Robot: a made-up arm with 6 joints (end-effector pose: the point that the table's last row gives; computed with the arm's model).
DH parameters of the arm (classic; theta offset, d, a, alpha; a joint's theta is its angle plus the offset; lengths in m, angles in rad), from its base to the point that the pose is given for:
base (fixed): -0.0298 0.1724 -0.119 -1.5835
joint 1: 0 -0.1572 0.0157 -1.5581
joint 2: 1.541 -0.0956 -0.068 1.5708
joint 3: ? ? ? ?
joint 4: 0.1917 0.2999 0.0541 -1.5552
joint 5: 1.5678 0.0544 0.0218 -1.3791
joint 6: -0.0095 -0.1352 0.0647 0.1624
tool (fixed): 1.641 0.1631 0 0
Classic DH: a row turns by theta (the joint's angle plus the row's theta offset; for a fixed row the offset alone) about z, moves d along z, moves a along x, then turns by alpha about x.
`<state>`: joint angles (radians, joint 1 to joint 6).
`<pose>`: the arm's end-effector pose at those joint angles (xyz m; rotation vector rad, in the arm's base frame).
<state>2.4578 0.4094 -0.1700 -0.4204 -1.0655 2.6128</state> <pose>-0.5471 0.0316 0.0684 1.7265 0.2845 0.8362</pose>
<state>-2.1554 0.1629 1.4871 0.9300 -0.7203 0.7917</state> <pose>-0.5006 0.1434 0.2197 0.7281 -0.8802 2.5075</pose>
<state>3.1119 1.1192 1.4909 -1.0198 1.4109 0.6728</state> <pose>-0.5236 -0.2126 -0.2269 -1.5468 2.3508 0.3704</pose>
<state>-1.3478 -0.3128 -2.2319 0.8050 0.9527 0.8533</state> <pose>-0.0305 -0.2811 0.5480 -1.3076 0.8771 -1.3450</pose>
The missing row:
joint 3: 1.5708 0.292 0.225 -1.5708
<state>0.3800 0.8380 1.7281 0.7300 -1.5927 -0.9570</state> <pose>0.2700 -0.1322 0.4597 -2.4601 -1.3548 0.7084</pose>
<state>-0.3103 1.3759 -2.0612 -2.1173 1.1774 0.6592</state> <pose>-0.3426 -0.4810 0.0738 -2.8417 0.2473 1.0370</pose>
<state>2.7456 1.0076 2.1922 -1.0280 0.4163 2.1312</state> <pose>-0.1790 -0.3783 -0.3574 -0.1740 1.0841 0.2937</pose>
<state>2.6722 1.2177 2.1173 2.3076 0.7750 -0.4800</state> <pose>-0.1502 -0.4949 -0.2787 1.3359 2.1077 -0.6266</pose>
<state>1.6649 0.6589 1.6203 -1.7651 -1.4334 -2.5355</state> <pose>0.2302 -0.0654 -0.3254 -1.7736 0.0397 2.0931</pose>
